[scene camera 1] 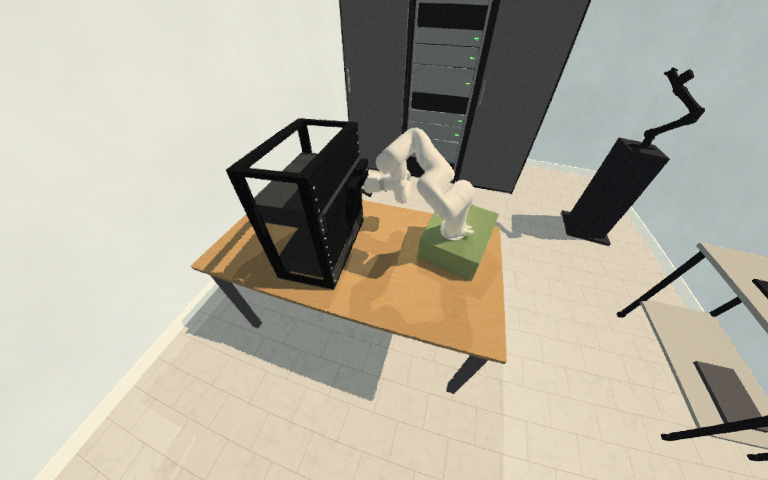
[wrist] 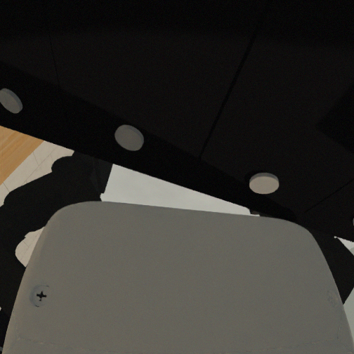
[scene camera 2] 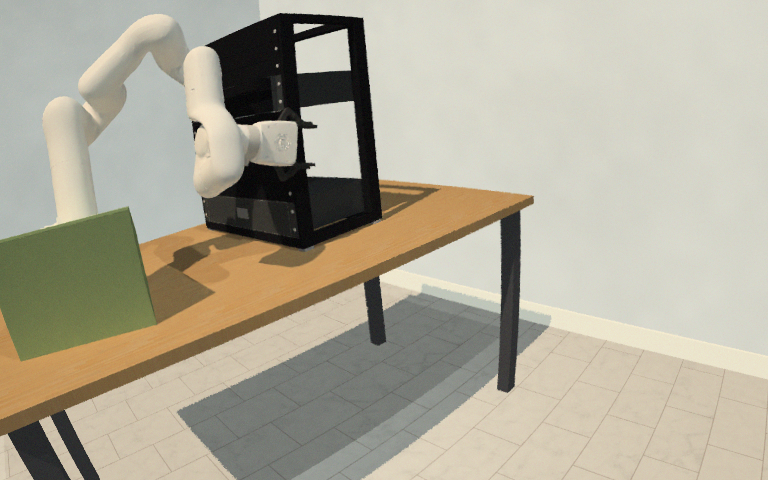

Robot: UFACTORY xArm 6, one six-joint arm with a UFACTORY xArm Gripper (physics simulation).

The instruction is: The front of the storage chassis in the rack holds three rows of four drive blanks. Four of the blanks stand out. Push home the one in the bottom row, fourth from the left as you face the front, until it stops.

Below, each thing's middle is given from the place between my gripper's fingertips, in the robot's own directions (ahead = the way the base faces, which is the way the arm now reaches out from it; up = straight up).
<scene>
Now: the black rack [scene camera 2: 259, 73] 280 mm to the left of my hand, 40 mm above it and 30 mm ahead of it.
</scene>
